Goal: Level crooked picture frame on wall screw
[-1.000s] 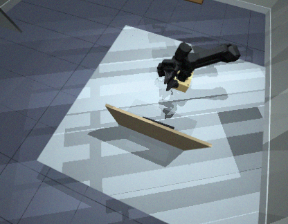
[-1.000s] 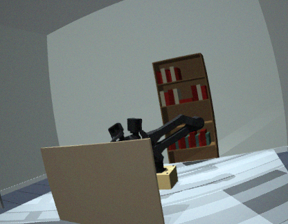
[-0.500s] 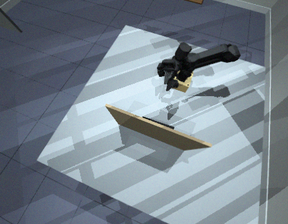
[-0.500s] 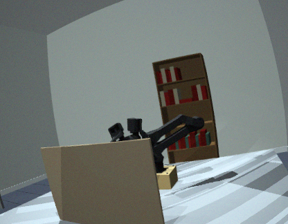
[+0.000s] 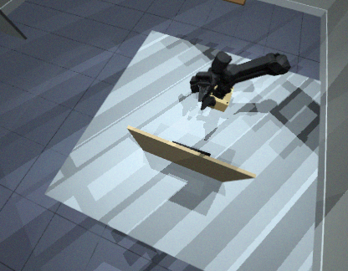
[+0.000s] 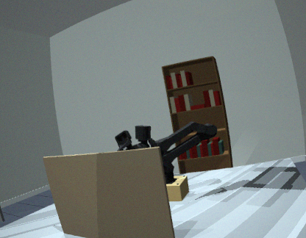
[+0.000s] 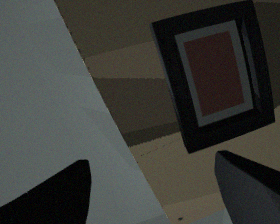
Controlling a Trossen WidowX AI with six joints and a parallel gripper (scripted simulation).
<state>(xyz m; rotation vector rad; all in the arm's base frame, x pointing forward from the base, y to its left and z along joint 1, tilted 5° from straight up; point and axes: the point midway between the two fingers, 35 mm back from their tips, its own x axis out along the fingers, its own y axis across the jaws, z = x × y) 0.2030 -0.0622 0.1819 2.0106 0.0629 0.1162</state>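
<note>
My gripper tip is 19 cm short of the picture frame, 5 cm to the right of it and 9 cm above it. The rest, counted from my gripper tip: tan wall panel 21 cm ahead, 4 cm to the left, 10 cm below.
</note>
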